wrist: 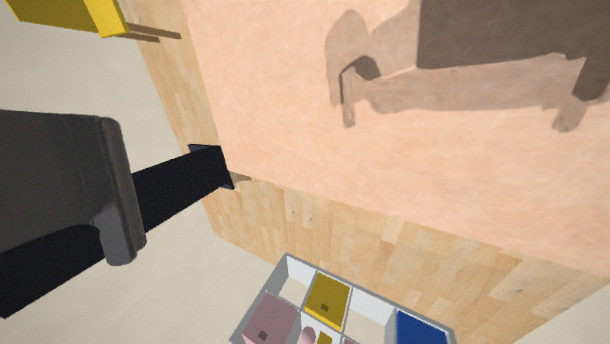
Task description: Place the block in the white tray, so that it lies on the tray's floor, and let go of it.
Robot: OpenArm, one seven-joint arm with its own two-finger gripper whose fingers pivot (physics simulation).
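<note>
Neither the block nor a white tray that I can identify shows in the wrist view. My gripper is open. One long black finger [180,182] reaches from the lower left to the left of centre, its tip over the corner of the pink mat [300,145] and the wooden table edge. The other finger does not show. A dark grey part of the gripper's housing fills the left side. No block shows at the visible finger.
A wooden table [350,225] surrounds the mat, which bears the arm's shadow at upper right. Beyond the table at the bottom stands a grey-rimmed compartment rack [272,280] with pink, yellow and blue boxes. A yellow object [65,15] with thin brown bars is at upper left.
</note>
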